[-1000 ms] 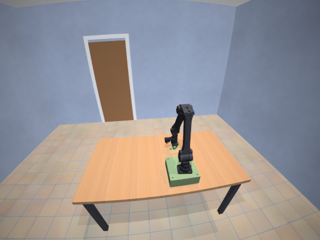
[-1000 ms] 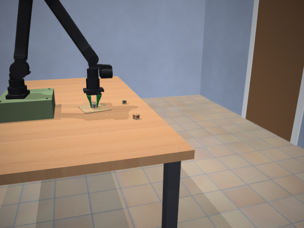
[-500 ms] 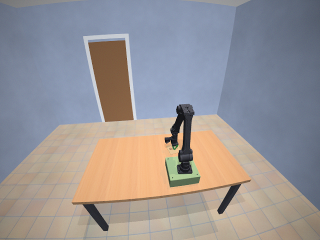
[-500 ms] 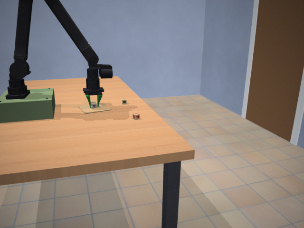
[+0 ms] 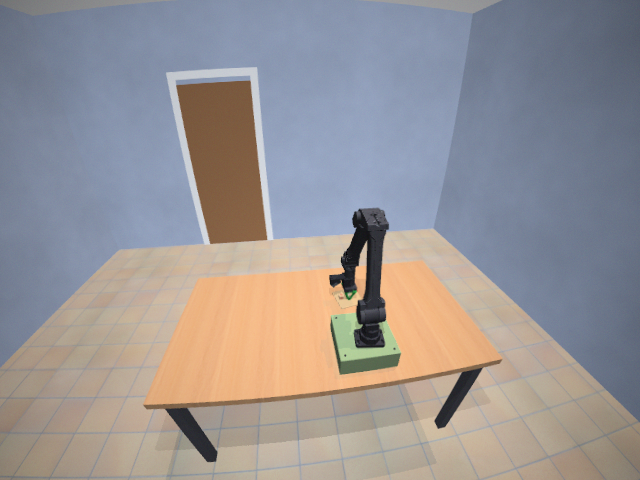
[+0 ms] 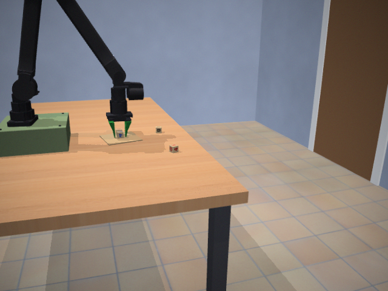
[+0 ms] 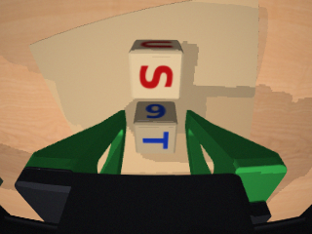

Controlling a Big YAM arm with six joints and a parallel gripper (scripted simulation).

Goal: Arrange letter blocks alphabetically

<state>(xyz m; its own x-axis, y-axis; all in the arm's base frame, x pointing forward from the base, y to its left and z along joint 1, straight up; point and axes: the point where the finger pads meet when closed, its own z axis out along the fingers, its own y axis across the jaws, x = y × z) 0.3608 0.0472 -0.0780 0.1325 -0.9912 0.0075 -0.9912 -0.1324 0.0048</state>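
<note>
Now: hand 10 mm above the tan mat.
</note>
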